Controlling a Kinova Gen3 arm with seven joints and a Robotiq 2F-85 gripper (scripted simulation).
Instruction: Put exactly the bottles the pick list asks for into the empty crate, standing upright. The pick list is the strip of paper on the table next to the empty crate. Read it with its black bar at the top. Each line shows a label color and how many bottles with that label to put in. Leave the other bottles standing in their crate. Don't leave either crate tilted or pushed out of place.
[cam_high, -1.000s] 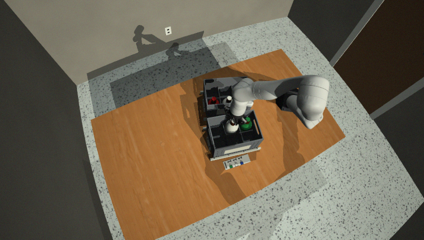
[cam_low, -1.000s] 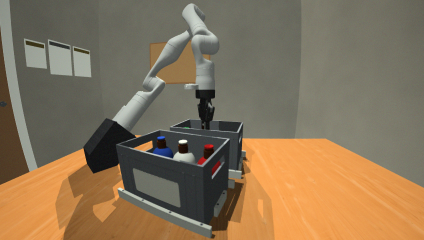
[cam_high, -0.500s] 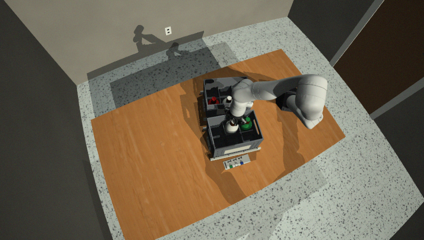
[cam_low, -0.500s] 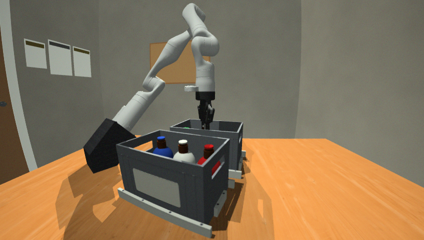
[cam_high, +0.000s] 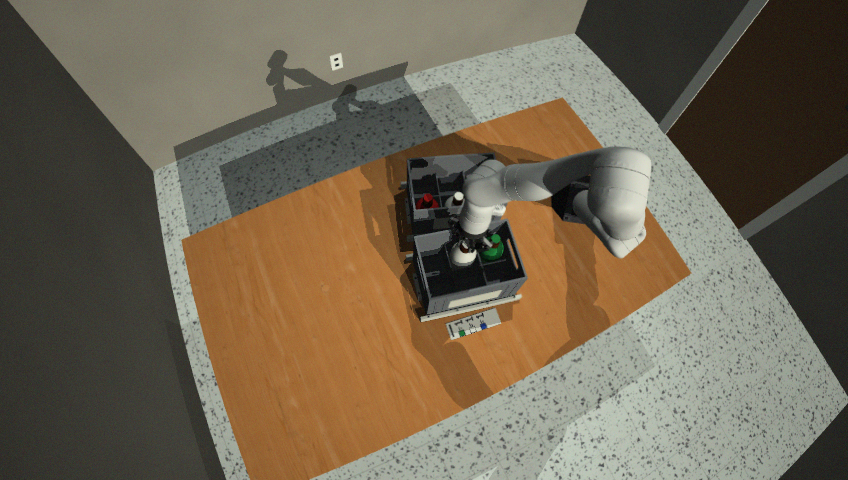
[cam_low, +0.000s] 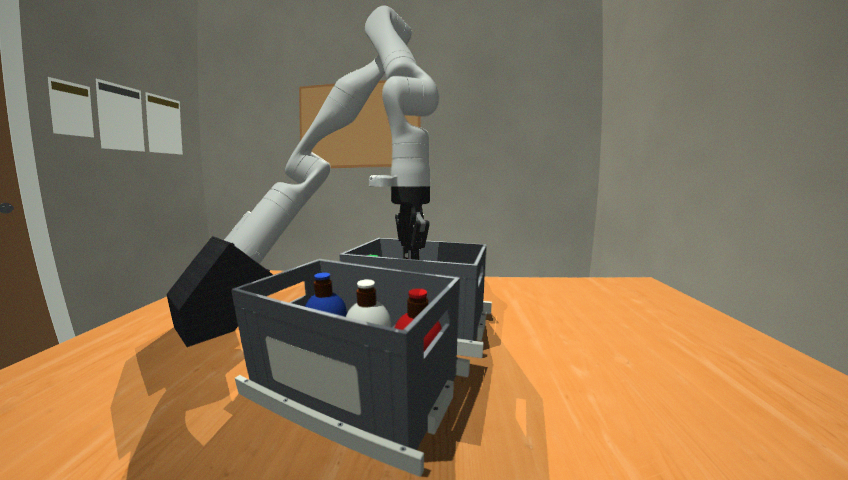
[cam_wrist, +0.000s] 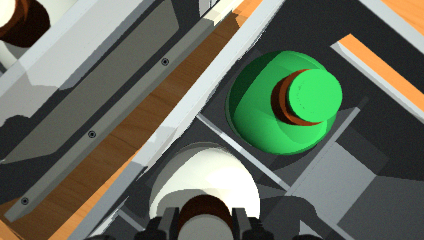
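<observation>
Now: the blue bottle 120 mm behind my hand, 140 mm to the right of it and 80 mm below it. From my hand the other things lie so: red bottle 60 mm ahead, 170 mm to the right, 80 mm below; green bottle 90 mm behind, 80 mm below; pick list 20 mm ahead, 180 mm to the left, 170 mm below.
</observation>
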